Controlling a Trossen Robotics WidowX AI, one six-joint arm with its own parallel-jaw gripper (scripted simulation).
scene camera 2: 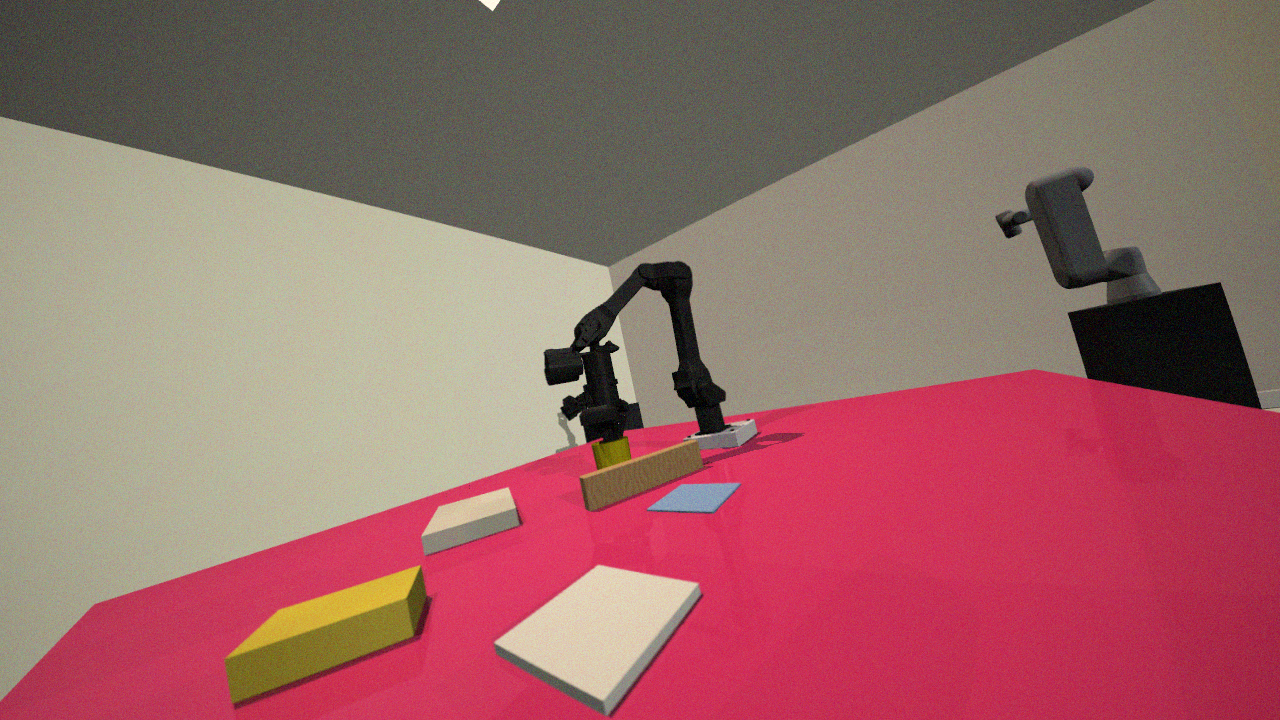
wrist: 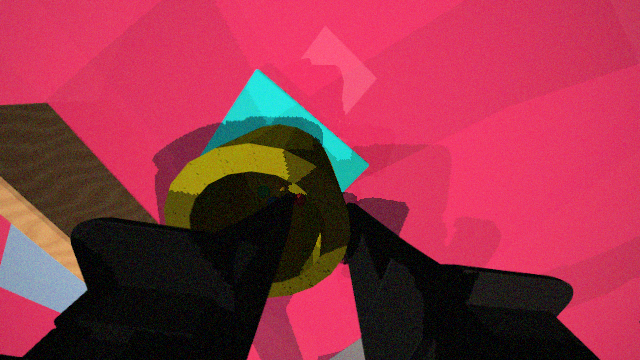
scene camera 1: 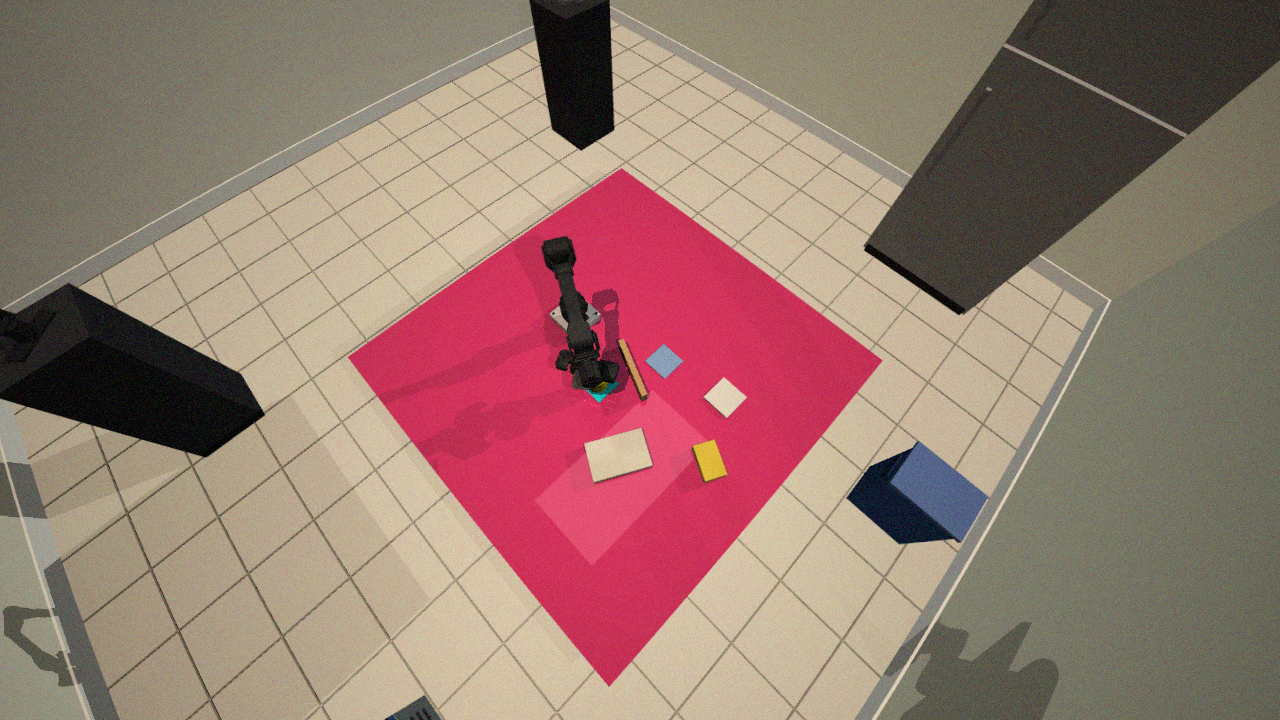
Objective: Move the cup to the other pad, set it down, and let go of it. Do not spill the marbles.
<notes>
In view: my gripper (scene camera 2: 616,454), a yellow cup (scene camera 2: 605,454), a white block (scene camera 2: 591,642), a wooden bar (scene camera 2: 614,483), a light blue pad (scene camera 2: 688,498) and a cyan pad (wrist: 261,103).
The white block shows as well in scene camera 1 (scene camera 1: 724,396). My gripper is seen too in the wrist view (wrist: 319,205) and in scene camera 1 (scene camera 1: 589,377). The wooden bar is seen too in the wrist view (wrist: 59,183). The wrist view does not show the white block: it is out of frame.
</notes>
